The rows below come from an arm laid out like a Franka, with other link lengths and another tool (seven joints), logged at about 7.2 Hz.
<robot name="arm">
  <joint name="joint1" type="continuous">
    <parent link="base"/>
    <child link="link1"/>
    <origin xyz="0 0 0.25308" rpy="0 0 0"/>
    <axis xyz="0 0 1"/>
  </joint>
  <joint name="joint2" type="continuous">
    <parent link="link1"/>
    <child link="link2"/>
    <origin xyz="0 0 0" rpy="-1.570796 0 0"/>
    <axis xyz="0 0 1"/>
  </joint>
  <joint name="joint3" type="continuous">
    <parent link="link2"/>
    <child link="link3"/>
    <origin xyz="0 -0.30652 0" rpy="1.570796 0 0"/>
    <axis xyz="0 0 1"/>
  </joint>
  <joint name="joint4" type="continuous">
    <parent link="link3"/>
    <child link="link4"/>
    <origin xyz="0.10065 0 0" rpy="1.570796 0 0"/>
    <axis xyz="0 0 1"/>
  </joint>
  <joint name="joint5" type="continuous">
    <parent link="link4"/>
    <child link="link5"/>
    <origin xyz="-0.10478 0.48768 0" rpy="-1.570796 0 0"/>
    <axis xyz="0 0 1"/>
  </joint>
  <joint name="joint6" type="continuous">
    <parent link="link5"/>
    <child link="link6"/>
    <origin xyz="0 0 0" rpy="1.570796 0 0"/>
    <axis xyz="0 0 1"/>
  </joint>
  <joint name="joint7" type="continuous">
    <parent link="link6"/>
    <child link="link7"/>
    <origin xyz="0.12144 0 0" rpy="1.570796 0 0"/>
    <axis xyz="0 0 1"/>
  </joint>
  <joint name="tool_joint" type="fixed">
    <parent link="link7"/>
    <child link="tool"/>
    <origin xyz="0.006 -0.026 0.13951" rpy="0 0.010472 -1.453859"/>
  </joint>
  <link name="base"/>
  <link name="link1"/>
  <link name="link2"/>
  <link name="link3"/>
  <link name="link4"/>
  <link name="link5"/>
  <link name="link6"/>
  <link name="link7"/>
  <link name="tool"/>
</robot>
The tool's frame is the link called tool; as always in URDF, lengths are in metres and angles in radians. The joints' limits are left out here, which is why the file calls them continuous.
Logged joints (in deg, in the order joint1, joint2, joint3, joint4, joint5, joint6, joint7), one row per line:
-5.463, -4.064, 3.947, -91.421, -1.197, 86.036, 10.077
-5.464, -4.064, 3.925, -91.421, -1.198, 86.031, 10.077
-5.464, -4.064, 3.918, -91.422, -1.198, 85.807, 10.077
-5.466, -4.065, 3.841, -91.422, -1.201, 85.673, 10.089
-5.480, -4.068, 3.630, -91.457, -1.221, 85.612, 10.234
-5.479, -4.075, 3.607, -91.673, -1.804, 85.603, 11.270
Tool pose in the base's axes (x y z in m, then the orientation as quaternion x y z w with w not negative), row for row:
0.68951, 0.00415, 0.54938, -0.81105, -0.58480, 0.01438, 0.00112
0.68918, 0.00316, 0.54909, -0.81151, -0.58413, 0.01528, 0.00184
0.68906, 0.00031, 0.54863, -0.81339, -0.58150, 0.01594, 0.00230
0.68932, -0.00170, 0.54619, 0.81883, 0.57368, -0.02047, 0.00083
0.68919, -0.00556, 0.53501, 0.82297, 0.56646, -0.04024, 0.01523
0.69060, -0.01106, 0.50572, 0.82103, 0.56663, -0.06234, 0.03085
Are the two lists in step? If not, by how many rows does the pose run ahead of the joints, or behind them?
The pose runs 2 rows ahead of the joints: the pose in row i belongs to the joints in row i + 2.
